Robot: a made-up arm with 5 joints. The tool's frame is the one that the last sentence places.
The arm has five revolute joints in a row. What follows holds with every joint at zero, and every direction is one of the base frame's. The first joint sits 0.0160 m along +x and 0.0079 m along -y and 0.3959 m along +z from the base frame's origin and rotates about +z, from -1.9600 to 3.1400 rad. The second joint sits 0.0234 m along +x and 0.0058 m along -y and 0.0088 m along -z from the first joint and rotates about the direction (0, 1, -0.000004), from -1.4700 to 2.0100 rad. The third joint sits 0.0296 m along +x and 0.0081 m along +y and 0.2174 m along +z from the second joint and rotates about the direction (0, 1, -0.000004), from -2.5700 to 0.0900 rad. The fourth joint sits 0.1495 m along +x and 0.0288 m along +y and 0.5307 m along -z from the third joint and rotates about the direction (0, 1, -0.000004), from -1.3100 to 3.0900 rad. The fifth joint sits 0.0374 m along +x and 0.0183 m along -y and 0.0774 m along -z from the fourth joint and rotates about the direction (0, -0.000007, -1), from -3.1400 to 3.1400 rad. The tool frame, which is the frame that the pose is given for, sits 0.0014 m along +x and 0.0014 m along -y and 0.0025 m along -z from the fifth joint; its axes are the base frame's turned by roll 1.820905, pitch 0.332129 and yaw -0.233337 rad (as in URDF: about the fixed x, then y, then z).
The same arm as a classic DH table. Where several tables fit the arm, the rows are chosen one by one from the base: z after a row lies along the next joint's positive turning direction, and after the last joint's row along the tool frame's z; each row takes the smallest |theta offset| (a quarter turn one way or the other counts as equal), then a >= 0, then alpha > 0; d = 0 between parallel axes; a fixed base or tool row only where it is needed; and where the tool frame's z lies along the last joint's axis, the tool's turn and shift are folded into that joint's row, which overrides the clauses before.
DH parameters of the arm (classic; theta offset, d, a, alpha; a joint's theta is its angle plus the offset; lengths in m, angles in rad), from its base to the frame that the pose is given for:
base (fixed): -0.4586 0.0000 0.0178 0.0000
joint 1: 0.4586 0.3871 0.0234 -1.5708
joint 2: -1.4355 0.0000 0.2194 0.0000
joint 3: -0.4099 0.0000 -0.5514 0.0000
joint 4: -1.2962 0.0128 -0.0374 1.5708
joint 5: 0.3164 0.0797 -0.0018 1.3346
tool (fixed): 2.7996 0.0009 0.0000 0.0000
Joint limits (rad, base to tool): -1.9600..3.1400 -1.4700..2.0100 -2.5700..0.0900 -1.3100..3.0900 -3.1400..3.1400

